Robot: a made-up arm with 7 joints. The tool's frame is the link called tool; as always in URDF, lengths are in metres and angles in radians.
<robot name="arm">
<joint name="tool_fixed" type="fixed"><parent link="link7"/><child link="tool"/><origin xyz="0 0 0"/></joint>
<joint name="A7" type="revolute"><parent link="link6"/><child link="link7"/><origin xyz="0 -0.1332 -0.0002" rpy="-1.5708 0 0"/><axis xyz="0 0 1"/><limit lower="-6.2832" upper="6.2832"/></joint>
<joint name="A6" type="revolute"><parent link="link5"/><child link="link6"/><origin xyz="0 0.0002 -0.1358" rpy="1.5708 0 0"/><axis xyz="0 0 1"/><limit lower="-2.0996" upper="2.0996"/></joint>
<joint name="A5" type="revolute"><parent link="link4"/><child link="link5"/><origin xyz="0 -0.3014 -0.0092" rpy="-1.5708 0 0"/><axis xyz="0 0 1"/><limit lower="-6.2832" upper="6.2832"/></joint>
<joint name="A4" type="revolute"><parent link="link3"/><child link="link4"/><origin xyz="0 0.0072 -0.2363" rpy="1.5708 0 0"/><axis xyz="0 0 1"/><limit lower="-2.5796" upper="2.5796"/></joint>
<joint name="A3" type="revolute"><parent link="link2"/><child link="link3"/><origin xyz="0 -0.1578 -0.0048" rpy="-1.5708 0 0"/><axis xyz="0 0 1"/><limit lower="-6.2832" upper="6.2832"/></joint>
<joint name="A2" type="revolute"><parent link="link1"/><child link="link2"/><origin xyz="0 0.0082 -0.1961" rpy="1.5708 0 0"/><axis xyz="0 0 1"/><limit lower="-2.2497" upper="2.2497"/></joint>
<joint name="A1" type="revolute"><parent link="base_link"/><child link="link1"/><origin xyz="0 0 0.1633" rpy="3.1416 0 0"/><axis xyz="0 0 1"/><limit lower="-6.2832" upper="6.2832"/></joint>
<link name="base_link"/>
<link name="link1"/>
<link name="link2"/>
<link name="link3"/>
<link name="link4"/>
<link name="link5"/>
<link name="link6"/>
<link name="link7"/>
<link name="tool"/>
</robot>
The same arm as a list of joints. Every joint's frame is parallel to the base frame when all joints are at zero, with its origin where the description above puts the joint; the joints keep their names.
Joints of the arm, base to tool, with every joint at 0 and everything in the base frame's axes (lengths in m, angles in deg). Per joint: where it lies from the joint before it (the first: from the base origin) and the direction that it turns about. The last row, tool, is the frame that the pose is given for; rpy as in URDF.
A1: axis 0 0 -1 offset 0.0000 0.0000 0.1633
A2: axis 0 1 0 offset 0.0000 -0.0082 0.1961
A3: axis 0 0 -1 offset 0.0000 -0.0048 0.1578
A4: axis 0 1 0 offset 0.0000 -0.0072 0.2363
A5: axis 0 0 -1 offset 0.0000 -0.0092 0.3014
A6: axis 0 1 0 offset 0.0000 -0.0002 0.1358
A7: axis 0 0 -1 offset 0.0000 -0.0002 0.1332
tool: offset 0.0000 0.0000 0.0000 rpy -180.00 0.00 0.00
Joint limits (deg, base to tool): -360.00..360.00 -128.90..128.90 -360.00..360.00 -147.80..147.80 -360.00..360.00 -120.30..120.30 -360.00..360.00

